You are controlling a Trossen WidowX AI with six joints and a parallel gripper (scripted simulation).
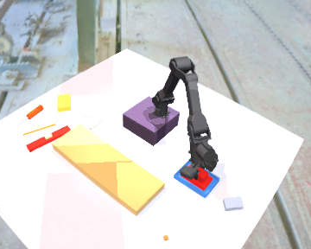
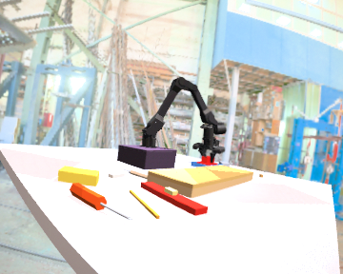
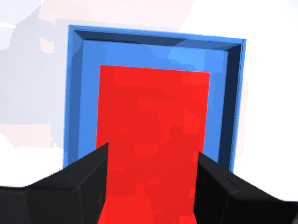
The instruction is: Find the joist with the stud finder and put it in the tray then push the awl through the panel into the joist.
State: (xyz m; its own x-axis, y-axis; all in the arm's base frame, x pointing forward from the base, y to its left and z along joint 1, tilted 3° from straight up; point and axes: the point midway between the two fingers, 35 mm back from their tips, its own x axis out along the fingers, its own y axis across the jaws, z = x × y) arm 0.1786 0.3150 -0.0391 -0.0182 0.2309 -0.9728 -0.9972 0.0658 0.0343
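Right now the stud finder is 20 mm to the right of my gripper tip and 20 mm above it. Round my gripper tip: blue tray (20 mm below, 10 mm to the right); tiny orange cube (310 mm ahead, 40 mm to the left, 20 mm below); grey block (180 mm to the left, 30 mm ahead, 20 mm below).
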